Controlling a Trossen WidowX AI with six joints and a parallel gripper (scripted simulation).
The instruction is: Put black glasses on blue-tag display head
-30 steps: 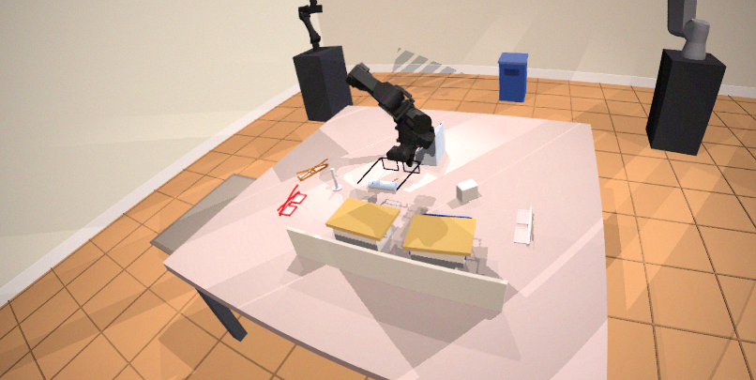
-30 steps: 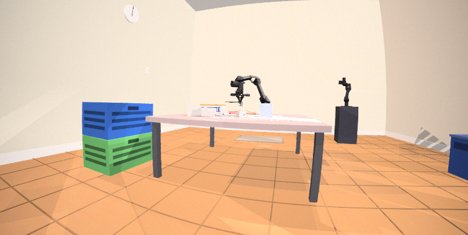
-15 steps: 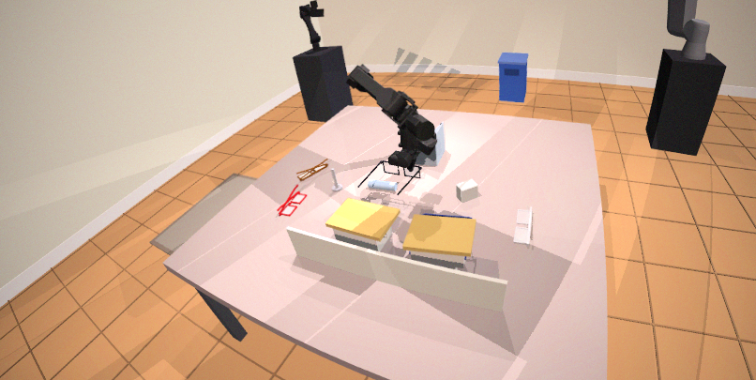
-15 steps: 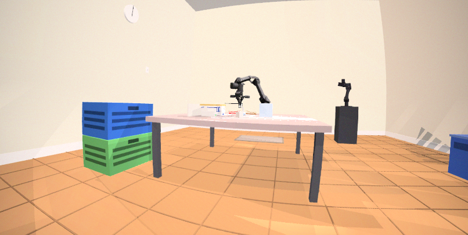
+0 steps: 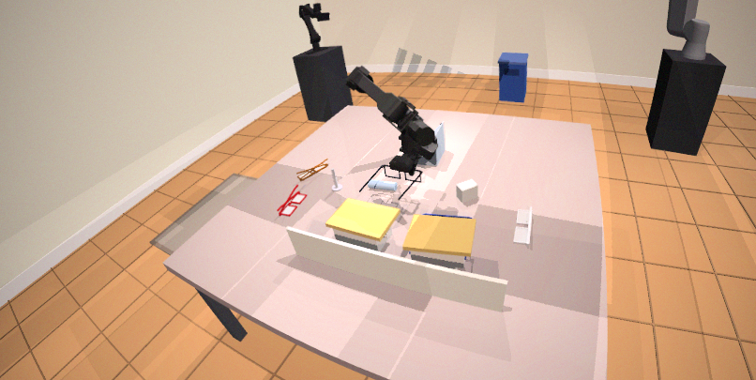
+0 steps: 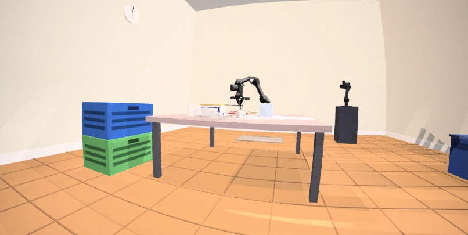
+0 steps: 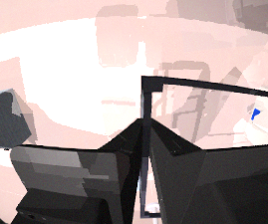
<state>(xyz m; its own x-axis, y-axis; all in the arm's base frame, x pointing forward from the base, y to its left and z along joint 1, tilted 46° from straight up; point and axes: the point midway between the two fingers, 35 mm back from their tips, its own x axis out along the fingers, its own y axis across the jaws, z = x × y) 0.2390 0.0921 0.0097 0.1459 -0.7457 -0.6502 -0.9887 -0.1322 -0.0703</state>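
Now: gripper tip 13 cm to the left of the pale blue cylinder, 7 cm above it and 1 cm past it. Also, from my gripper tip: round stand 29 cm to the right, 6 cm below, 5 cm ahead; then white cube 17 cm to the left, 6 cm below, 6 cm behind; then low white wall 35 cm ahead, 9 cm to the left, 3 cm below.
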